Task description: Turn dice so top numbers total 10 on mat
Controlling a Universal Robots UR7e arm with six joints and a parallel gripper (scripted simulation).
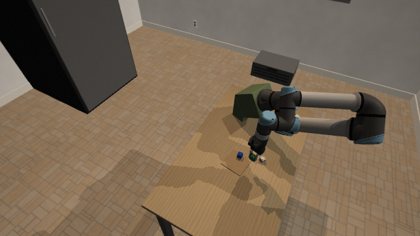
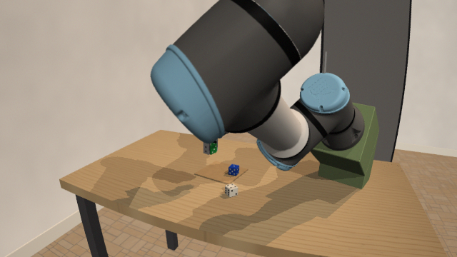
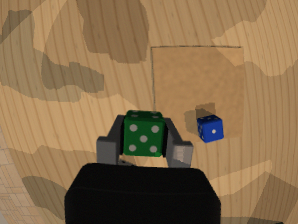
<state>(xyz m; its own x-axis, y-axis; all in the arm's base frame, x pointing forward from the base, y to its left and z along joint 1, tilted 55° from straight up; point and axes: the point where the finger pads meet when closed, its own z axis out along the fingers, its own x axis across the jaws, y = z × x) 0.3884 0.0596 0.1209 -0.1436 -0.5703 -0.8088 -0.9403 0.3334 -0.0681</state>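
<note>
My hand is 12 cm above the tan mat, 9 cm to the left of it and 1 cm short of it. Also, from my hand: blue die: 11 cm below, 9 cm to the right, 4 cm behind; green die: right at my hand; white die: 11 cm below, 10 cm behind, 3 cm to the left.
</note>
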